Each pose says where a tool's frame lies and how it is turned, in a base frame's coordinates. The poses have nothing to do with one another.
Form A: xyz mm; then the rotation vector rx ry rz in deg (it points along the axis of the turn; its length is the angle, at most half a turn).
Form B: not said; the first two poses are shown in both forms.
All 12 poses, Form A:
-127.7, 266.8, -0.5, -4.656, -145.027, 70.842
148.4, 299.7, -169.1, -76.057, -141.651, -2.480
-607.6, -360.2, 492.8, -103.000, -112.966, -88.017
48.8, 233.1, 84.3, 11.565, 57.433, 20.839
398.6, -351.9, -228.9, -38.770, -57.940, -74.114
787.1, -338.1, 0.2, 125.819, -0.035, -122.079
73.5, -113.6, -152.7, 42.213, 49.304, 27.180
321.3, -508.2, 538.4, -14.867, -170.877, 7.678
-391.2, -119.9, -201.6, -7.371, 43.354, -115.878
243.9, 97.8, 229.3, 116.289, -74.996, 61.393
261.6, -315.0, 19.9, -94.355, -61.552, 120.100
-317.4, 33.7, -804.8, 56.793, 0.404, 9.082
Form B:
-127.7, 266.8, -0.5, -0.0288, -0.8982, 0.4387, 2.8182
148.4, 299.7, -169.1, -0.4730, -0.8809, -0.0154, 2.8064
-607.6, -360.2, 492.8, -0.5839, -0.6404, -0.4990, 3.0788
48.8, 233.1, 84.3, 0.1860, 0.9236, 0.3351, 1.0853
398.6, -351.9, -228.9, -0.3810, -0.5694, -0.7284, 1.7759
787.1, -338.1, 0.2, 0.7177, -0.0002, -0.6964, 3.0597
73.5, -113.6, -152.7, 0.5999, 0.7007, 0.3863, 1.2281
321.3, -508.2, 538.4, -0.0866, -0.9952, 0.0447, 2.9966
-391.2, -119.9, -201.6, -0.0595, 0.3498, -0.9349, 2.1632
243.9, 97.8, 229.3, 0.7682, -0.4954, 0.4055, 2.6421
261.6, -315.0, 19.9, -0.5730, -0.3738, 0.7293, 2.8740
-317.4, 33.7, -804.8, 0.9874, 0.0070, 0.1579, 1.0038

